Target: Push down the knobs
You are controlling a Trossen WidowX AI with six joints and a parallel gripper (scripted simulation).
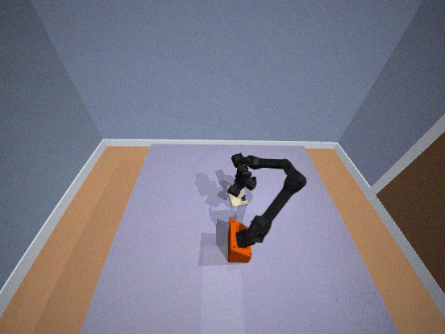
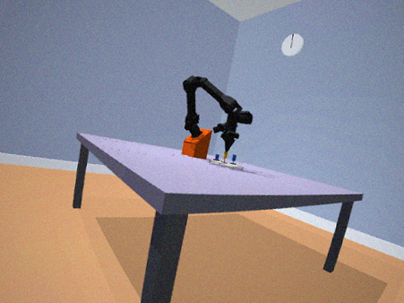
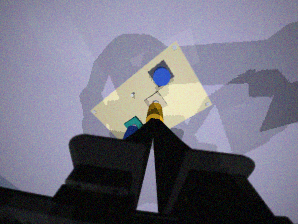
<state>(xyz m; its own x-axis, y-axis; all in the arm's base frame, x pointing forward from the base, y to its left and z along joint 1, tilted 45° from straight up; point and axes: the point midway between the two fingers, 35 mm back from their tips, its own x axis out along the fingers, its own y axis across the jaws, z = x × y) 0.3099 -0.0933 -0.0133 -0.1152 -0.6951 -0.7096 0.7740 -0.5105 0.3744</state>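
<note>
Now: gripper tip 50 mm short of the blue knob, 20 mm to the right of it and 20 mm above it. Round my gripper tip: yellow knob: 20 mm below.
</note>
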